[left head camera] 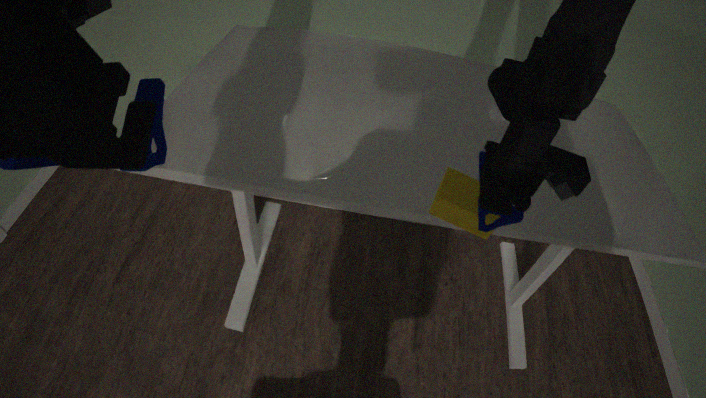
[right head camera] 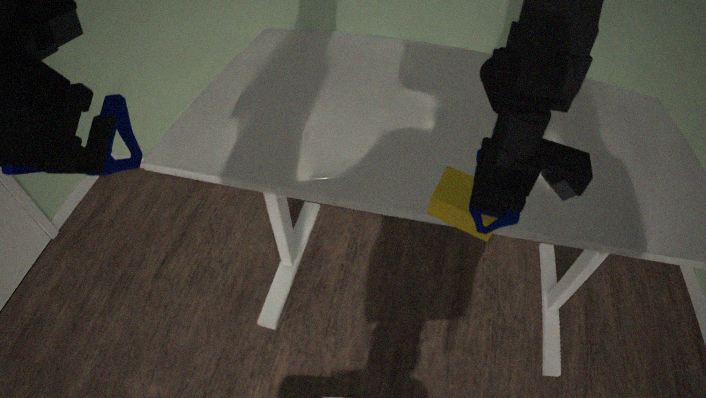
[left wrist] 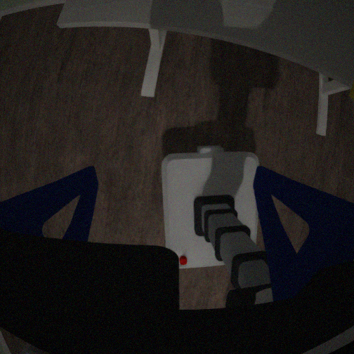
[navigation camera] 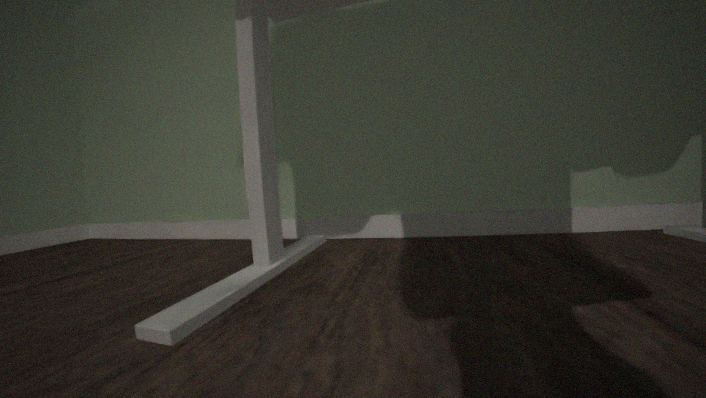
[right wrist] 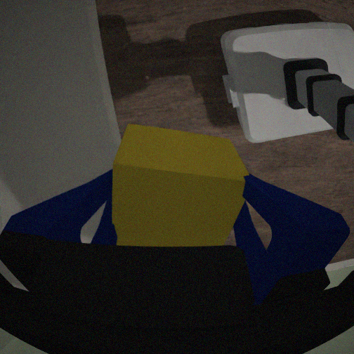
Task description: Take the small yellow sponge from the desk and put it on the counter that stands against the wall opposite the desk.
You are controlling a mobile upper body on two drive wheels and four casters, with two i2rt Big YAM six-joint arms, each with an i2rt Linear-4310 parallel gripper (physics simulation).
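Places are measured from the left arm's base along level axes (x ahead, y left, z up), in millimetres.
Where they show: left gripper, fingertip midpoint: (left head camera: 119,156) (right head camera: 105,161); right gripper, fingertip midpoint: (left head camera: 483,213) (right head camera: 484,214).
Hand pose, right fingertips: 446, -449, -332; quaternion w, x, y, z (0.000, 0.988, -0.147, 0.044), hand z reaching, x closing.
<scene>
Each offset is from my right fingertips to the centre of the thing, as dx, dy, dz. "pt": to the spot under its first point. Level surfaces: height alone.
The yellow sponge {+13, +26, +8} (left head camera: 455,200) (right head camera: 450,197) (right wrist: 177,200) is between the fingers of my right gripper (right wrist: 175,175), which is shut on it. In the head views the sponge shows over the front edge of the white desk {dz -128} (left head camera: 320,100) (right head camera: 360,90) (right wrist: 45,75); its height above the desk is hard to tell. My left gripper (left wrist: 175,174) is open and empty; it is at the left in the head views and over the floor in the left wrist view. The counter does not show in these views.
Two white desk legs (left head camera: 245,285) (right head camera: 550,325) {pt +544, +476, -727} (navigation camera: 260,140) stand on the brown floor {dz -1077} (left head camera: 150,275). A green wall (navigation camera: 450,125) with a white skirting board is behind the desk. My white base (left wrist: 185,190) (right wrist: 270,120) shows below the desk edge in the wrist views.
</scene>
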